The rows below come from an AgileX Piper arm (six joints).
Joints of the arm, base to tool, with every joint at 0 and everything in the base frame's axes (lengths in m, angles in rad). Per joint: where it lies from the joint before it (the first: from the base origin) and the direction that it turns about. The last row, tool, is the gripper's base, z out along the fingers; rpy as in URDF.
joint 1: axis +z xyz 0 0 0.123
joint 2: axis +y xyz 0 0 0
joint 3: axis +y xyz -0.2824 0 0.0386
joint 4: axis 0.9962 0 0.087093 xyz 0.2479 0 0.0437
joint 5: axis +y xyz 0 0 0
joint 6: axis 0.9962 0 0.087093 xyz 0.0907 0 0.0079
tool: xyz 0 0 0 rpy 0 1.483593 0
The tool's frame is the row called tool.
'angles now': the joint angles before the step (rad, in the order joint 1, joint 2, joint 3, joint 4, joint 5, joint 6). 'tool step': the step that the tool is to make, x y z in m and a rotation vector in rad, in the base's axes. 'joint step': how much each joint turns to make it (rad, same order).
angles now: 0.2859, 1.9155, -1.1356, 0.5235, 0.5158, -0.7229
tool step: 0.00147, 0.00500, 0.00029, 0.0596, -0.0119, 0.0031
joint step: 0.0000, 0.0061, 0.0001, 0.1280, -0.0082, -0.1017
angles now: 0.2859, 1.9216, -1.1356, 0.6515, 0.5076, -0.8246
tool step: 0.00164, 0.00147, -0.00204, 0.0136, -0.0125, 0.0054
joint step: 0.0000, 0.0086, 0.0000, 0.0463, -0.0126, -0.0484
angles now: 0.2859, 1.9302, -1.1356, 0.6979, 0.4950, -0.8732
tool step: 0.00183, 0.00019, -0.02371, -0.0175, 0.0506, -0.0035
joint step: 0.0000, 0.0630, 0.0000, 0.0059, -0.0101, -0.0062
